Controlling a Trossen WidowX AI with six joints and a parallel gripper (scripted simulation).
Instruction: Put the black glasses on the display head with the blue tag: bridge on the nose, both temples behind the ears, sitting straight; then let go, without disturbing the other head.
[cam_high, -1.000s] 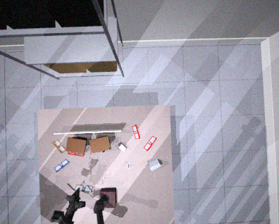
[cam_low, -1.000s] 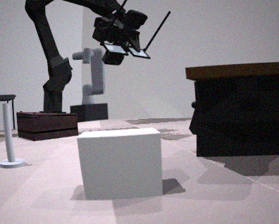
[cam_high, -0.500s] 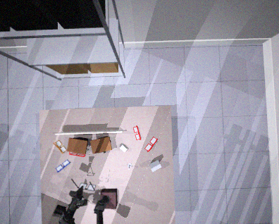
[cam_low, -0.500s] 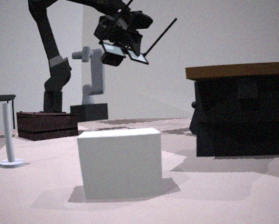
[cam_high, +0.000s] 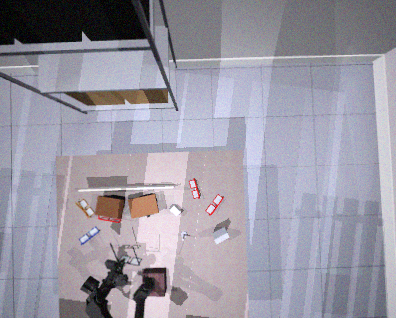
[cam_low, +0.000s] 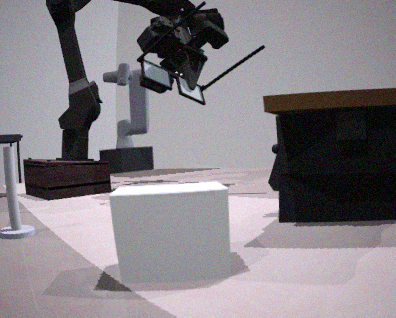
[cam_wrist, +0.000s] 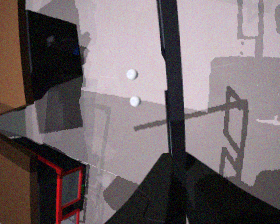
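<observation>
Right now my gripper tip is 260 mm short of the display head, 100 mm to the left of it and 110 mm above it. From my gripper tip the other things lie so: grey box 70 mm ahead, 580 mm to the right, 110 mm below; thin post 60 mm ahead, 340 mm to the right, 150 mm below; white box 240 mm ahead, 290 mm to the right, 140 mm below.
</observation>
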